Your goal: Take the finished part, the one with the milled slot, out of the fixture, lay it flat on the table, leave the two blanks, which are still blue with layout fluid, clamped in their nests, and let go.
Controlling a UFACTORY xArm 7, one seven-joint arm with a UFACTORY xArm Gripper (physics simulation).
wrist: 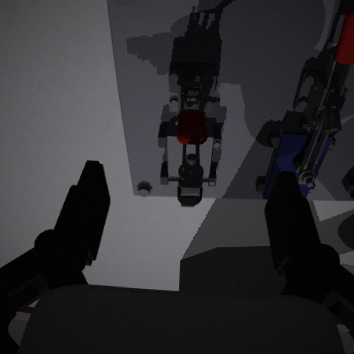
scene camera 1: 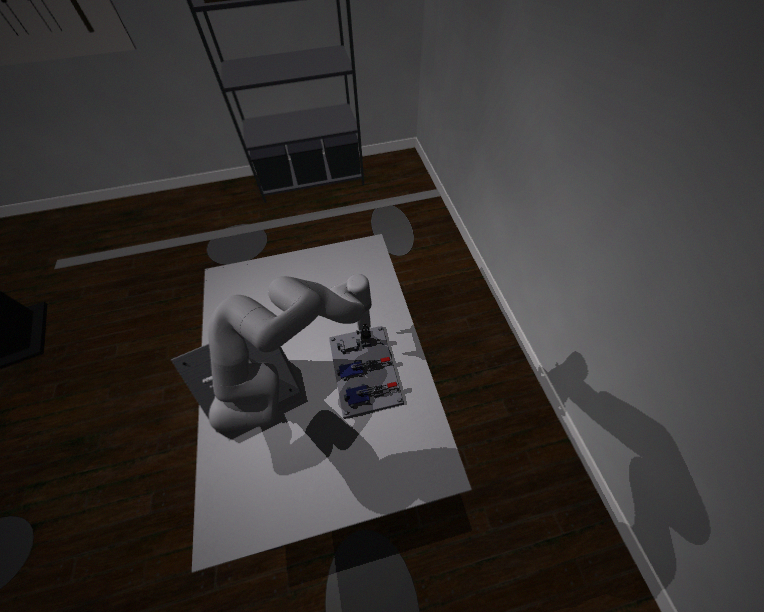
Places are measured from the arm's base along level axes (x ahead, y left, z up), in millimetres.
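Pixels of known places: gripper, fingertip midpoint: (wrist: pixel 188 184) (scene camera 1: pixel 364 327).
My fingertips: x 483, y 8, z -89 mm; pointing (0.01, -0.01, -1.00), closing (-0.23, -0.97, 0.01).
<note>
Ahead of a thing's pixels: the offset from my fingertips to its middle. "spot": to the spot under its first point. Level surfaces: height alone.
The finished part, pale metal @[76 mm back, 15 mm left, 108 mm down] (scene camera 1: pixel 348 344) (wrist: pixel 173 156), sits in the end nest of the grey fixture plate @[spot: 14 mm back, 46 mm left, 124 mm down] (wrist: pixel 142 100). A toggle clamp lies over it and hides much of it, and I cannot make out the slot. The clamp's red grip @[2 mm ahead, 2 mm right, 50 mm down] (wrist: pixel 192 126) shows above the part, pointing towards the wrist camera. Two blue blanks @[109 mm back, 90 mm right, 113 mm down] (scene camera 1: pixel 350 370) @[127 mm back, 199 mm right, 111 mm down] (scene camera 1: pixel 357 395) sit in the other nests under clamps; one blank @[spot: 81 mm back, 84 mm right, 108 mm down] (wrist: pixel 291 150) also shows at the right of the wrist view. My gripper (scene camera 1: pixel 364 331) (wrist: pixel 188 184) is open wide and empty above the end nest, its fingers apart on either side of the clamp.
The blanks' clamps have red handles @[spot: 24 mm ahead, 123 mm right, 87 mm down] (scene camera 1: pixel 384 360) @[5 mm ahead, 227 mm right, 88 mm down] (scene camera 1: pixel 391 385) towards the plate's far long edge. The white table @[139 mm down] (scene camera 1: pixel 255 510) extends around the plate. A bolt head @[spot: 119 mm back, 75 mm left, 120 mm down] (wrist: pixel 144 187) stands at the plate's corner. A shelf rack (scene camera 1: pixel 295 82) stands by the back wall.
</note>
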